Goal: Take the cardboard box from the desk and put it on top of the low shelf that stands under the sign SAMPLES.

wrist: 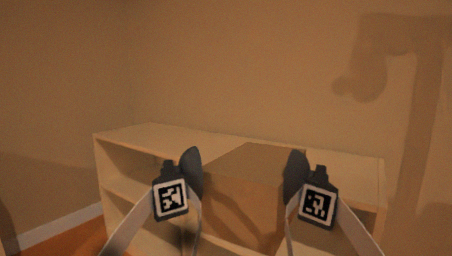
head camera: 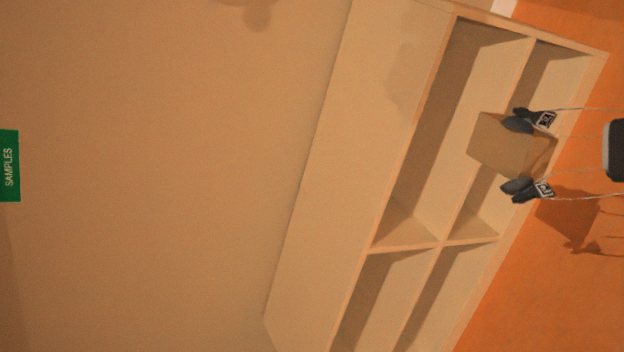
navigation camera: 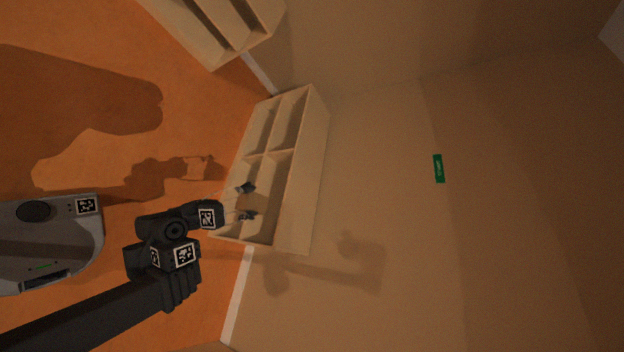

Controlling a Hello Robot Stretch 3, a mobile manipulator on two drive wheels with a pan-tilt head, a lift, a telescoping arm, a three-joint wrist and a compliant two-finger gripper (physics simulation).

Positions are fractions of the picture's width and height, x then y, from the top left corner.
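The head camera shows my gripper (head camera: 0.81, 0.44), and there's a cardboard box (head camera: 0.82, 0.44) in it too. On the wrist view you'd get my gripper (wrist: 0.54, 0.65) again.
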